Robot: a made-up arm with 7 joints.
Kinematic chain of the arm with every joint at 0, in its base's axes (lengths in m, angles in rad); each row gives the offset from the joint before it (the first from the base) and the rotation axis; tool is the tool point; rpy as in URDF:
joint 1: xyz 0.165 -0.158 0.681 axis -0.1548 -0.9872 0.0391
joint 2: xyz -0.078 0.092 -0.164 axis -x
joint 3: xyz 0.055 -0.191 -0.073 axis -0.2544 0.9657 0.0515
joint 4: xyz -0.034 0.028 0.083 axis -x
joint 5: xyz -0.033 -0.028 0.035 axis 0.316 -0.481 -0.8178
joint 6: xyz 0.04 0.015 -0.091 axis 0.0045 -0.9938 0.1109
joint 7: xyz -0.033 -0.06 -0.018 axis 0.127 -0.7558 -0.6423
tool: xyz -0.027 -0.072 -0.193 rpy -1.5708 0 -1.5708
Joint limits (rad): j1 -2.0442..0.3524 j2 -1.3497..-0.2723 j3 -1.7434..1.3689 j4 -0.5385..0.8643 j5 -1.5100..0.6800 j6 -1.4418..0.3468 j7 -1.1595..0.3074
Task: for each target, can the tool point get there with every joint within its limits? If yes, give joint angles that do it. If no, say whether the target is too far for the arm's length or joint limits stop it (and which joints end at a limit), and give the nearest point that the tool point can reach.
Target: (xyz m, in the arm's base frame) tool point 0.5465 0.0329 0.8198
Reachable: no: joint limits stop it (at a limit: joint 1, joint 2, joint 3, joint 4, joint 6) | nearest point 0.4594 -0.1661 0.6568 | short by 0.272 m
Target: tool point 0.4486 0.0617 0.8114
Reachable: no: joint limits stop it (at a limit: joint 1, joint 2, joint 3, joint 4, joint 6) | nearest point 0.4461 -0.1751 0.6734 | short by 0.274 m
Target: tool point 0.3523 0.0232 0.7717
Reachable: no: joint limits stop it (at a limit: joint 1, joint 2, joint 4, joint 5, joint 6) | nearest point 0.3911 -0.1844 0.6784 | short by 0.231 m
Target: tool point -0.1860 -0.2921 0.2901
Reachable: yes | joints -0.1207 -0.7361 -0.4765 0.5186 -0.2011 -1.0160 -0.7701
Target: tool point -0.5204 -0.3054 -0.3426
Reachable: no: too far | nearest point -0.2089 -0.1792 0.1058 | short by 0.560 m
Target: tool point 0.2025 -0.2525 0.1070
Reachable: yes | joints 0.0789 -0.3750 -1.3332 0.3268 0.1918 -0.2630 -0.9473
